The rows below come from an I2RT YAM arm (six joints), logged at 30 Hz.
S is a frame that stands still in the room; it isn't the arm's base.
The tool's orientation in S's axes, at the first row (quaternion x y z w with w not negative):
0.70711 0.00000 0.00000 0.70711
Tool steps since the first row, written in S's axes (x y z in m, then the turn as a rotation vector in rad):
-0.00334 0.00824 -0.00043 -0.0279 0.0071 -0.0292
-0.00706 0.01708 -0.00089 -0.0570 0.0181 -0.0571
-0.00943 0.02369 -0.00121 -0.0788 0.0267 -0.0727
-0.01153 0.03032 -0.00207 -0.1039 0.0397 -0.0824
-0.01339 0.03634 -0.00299 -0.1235 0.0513 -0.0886
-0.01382 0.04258 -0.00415 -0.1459 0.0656 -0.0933
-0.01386 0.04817 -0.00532 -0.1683 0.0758 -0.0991
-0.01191 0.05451 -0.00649 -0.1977 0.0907 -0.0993
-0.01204 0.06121 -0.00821 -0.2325 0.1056 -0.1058
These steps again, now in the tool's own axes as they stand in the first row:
-0.00334 -0.00043 -0.00824 -0.0279 -0.0292 -0.0071
-0.00706 -0.00089 -0.01708 -0.0570 -0.0571 -0.0181
-0.00943 -0.00121 -0.02369 -0.0788 -0.0727 -0.0267
-0.01153 -0.00207 -0.03032 -0.1039 -0.0824 -0.0397
-0.01339 -0.00299 -0.03634 -0.1235 -0.0886 -0.0513
-0.01382 -0.00415 -0.04258 -0.1459 -0.0933 -0.0656
-0.01386 -0.00532 -0.04817 -0.1683 -0.0991 -0.0758
-0.01191 -0.00649 -0.05451 -0.1977 -0.0993 -0.0907
-0.01204 -0.00821 -0.06121 -0.2325 -0.1058 -0.1056

